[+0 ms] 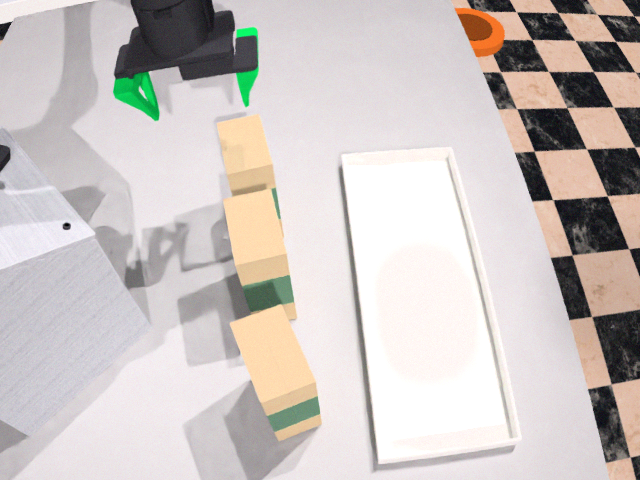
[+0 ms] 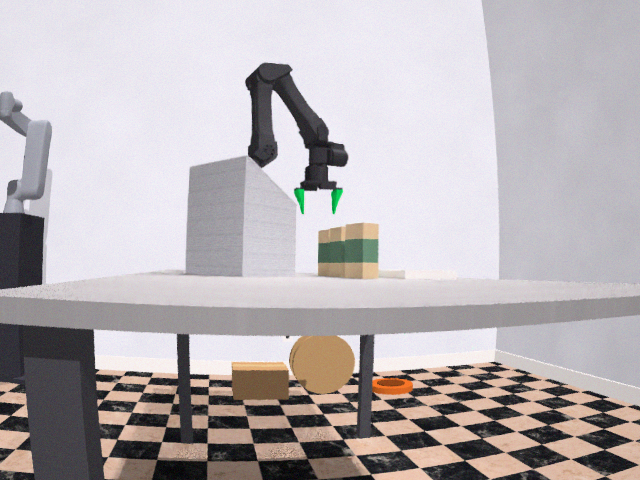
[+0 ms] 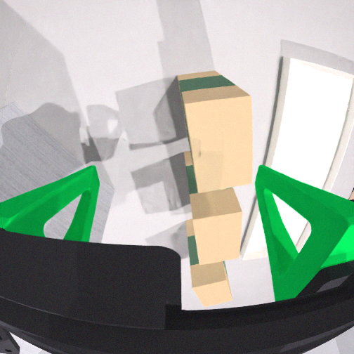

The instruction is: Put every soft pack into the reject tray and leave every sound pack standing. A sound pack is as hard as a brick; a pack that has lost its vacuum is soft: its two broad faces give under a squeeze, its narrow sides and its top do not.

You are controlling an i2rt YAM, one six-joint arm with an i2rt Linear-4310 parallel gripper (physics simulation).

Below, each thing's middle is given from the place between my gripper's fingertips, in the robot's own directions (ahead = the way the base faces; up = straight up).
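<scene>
White reject tray (image 1: 439,385): my gripper 240 mm short of it, 100 mm left of it, 180 mm above it.
</scene>
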